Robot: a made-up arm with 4 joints. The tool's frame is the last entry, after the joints.
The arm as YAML. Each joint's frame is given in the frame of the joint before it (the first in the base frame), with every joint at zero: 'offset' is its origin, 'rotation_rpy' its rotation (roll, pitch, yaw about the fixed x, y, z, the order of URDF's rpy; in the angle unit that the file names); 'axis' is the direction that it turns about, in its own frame. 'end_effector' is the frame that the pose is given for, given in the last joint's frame.
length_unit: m
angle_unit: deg
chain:
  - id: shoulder
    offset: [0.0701, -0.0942, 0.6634]
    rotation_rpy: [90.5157, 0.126, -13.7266]
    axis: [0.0, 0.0, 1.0]
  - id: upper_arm
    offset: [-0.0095, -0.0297, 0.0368]
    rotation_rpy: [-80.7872, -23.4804, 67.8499]
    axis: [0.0, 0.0, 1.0]
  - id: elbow
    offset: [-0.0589, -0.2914, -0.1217]
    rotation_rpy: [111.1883, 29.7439, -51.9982]
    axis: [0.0, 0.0, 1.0]
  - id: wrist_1
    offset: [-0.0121, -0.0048, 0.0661]
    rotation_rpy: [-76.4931, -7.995, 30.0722]
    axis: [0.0, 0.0, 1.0]
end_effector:
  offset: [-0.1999, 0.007, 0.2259]
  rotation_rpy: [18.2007, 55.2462, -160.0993]
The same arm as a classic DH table. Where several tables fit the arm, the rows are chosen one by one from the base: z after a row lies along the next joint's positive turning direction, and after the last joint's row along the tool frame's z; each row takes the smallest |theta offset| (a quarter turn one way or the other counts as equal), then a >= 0, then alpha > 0; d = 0 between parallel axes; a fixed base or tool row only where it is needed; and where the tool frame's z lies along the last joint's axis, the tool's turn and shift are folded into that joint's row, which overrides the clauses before.
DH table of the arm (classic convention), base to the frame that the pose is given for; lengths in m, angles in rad. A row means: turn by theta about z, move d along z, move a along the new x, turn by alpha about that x. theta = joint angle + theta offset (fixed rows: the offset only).
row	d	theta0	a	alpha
base (fixed)	0.6641	-0.2396	0.0905	1.5798
shoulder	0.1117	1.2465	-0.0312	-1.4234
upper_arm	-0.0609	-1.5121	0.2325	1.8900
elbow	0.2606	0.0085	-0.0128	-1.3374
wrist_1	0.0995	1.3940	0.0003	-0.9985
tool (fixed)	0.2379	1.7842	0.0000	0.0000

